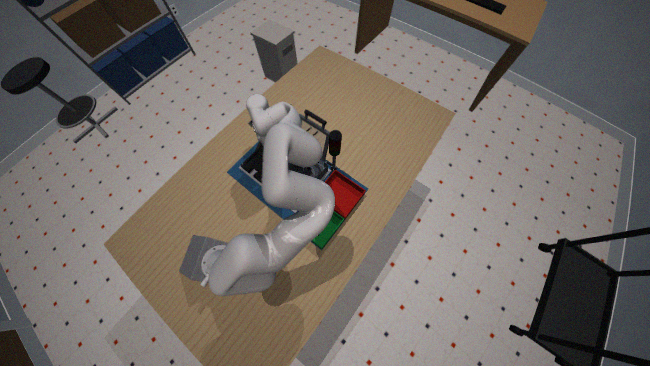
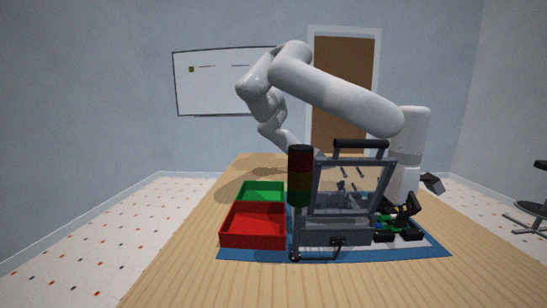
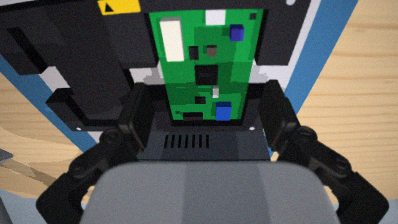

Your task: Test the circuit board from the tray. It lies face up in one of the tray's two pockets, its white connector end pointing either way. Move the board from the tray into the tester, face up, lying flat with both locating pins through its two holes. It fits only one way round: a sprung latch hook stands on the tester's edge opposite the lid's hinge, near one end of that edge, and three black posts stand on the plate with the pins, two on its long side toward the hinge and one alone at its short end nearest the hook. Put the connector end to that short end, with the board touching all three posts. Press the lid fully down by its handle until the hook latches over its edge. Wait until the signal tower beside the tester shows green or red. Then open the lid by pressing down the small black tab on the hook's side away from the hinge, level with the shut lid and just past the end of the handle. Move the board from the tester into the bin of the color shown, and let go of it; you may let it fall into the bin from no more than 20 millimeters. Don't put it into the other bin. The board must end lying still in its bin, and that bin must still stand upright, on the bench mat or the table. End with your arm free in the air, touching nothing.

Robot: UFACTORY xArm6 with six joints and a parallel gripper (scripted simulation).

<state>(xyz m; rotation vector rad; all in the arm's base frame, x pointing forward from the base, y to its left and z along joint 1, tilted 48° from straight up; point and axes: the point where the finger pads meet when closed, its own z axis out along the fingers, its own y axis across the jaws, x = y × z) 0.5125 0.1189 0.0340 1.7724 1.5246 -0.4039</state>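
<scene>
Now: the green circuit board 3 cm below my hand. From my hand the other things lie so: clear lid: 19 cm to the right, 13 cm above, 4 cm ahead; black latch hook: 13 cm behind, 8 cm to the right, 4 cm above; plate: 15 cm to the right, 7 cm behind, 2 cm above.
</scene>
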